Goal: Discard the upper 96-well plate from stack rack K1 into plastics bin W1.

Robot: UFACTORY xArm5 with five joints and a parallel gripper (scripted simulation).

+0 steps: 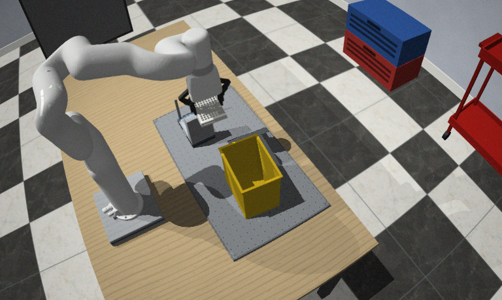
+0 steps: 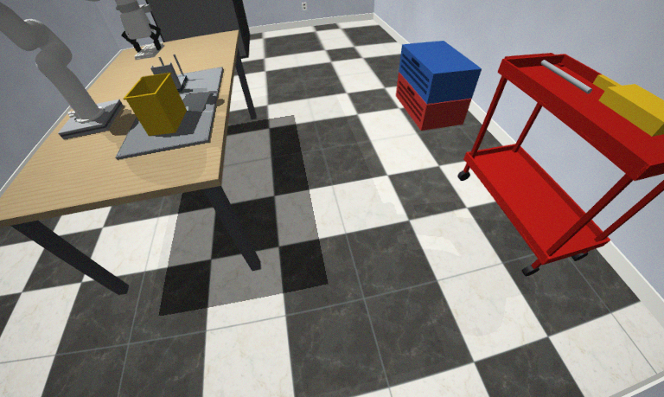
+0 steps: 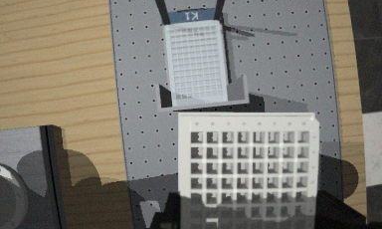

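The yellow plastics bin is 22 cm to the right of my hand and 16 cm below it. Round my hand: white 96-well plate (1 cm below).
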